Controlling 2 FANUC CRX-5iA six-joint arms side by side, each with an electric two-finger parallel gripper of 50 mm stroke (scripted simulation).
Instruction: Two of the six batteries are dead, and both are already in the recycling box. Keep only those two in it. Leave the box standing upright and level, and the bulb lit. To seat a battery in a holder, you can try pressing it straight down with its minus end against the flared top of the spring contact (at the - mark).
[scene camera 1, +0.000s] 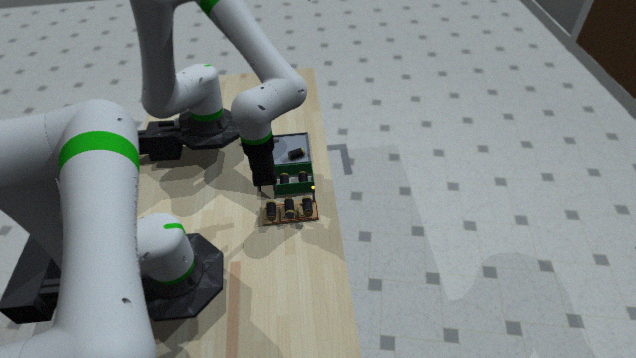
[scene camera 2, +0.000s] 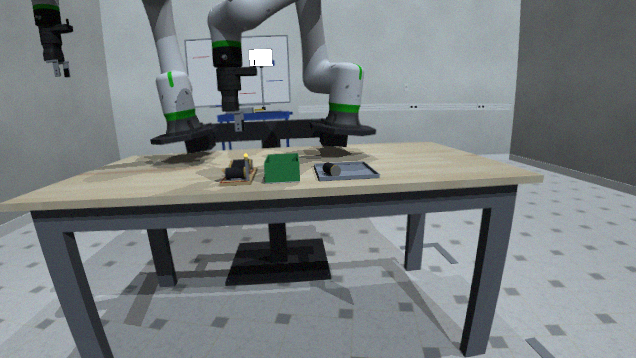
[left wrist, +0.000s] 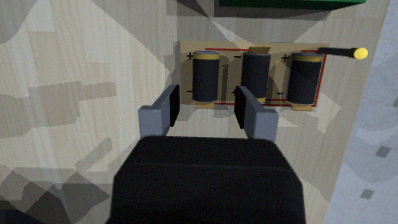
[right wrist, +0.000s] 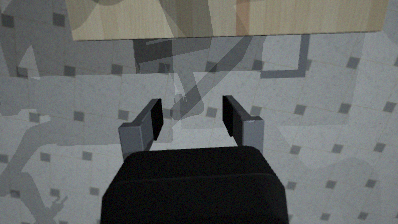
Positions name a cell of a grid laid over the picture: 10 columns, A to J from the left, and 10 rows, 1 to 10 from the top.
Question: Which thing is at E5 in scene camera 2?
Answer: A green recycling box.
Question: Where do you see my left gripper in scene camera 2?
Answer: D4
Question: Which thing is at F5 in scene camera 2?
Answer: A grey tray.
